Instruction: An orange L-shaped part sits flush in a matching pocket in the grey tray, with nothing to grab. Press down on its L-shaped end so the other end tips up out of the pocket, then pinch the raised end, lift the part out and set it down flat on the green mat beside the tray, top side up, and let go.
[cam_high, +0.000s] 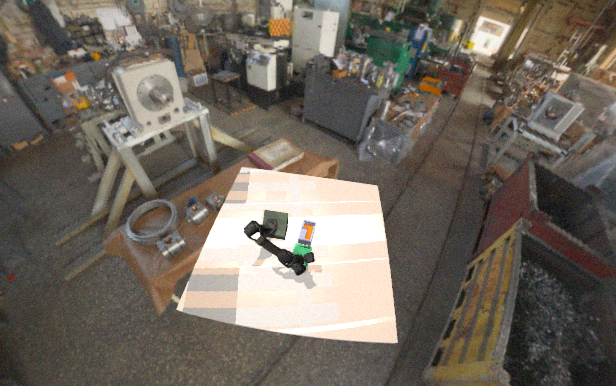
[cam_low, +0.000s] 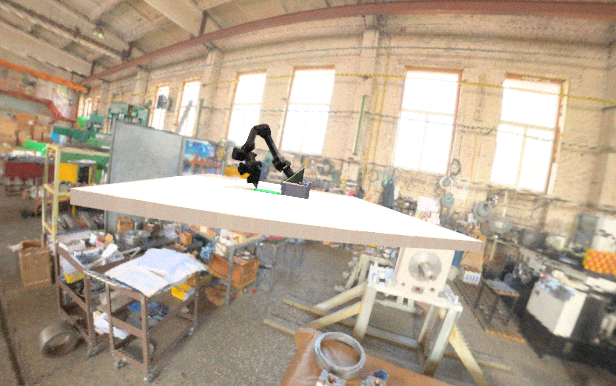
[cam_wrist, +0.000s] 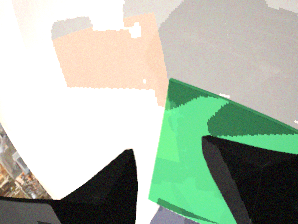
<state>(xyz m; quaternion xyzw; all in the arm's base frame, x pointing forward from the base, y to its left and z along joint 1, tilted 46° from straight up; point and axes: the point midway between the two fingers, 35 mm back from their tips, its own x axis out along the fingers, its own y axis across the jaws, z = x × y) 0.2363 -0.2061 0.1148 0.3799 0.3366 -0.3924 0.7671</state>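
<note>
Right now my gripper tip is 10 mm past the orange L-shaped part, 220 mm to the right of it and 30 mm below it. The rest, counted from my gripper tip: green mat 40 mm behind, 50 mm to the left, 40 mm below.
</note>
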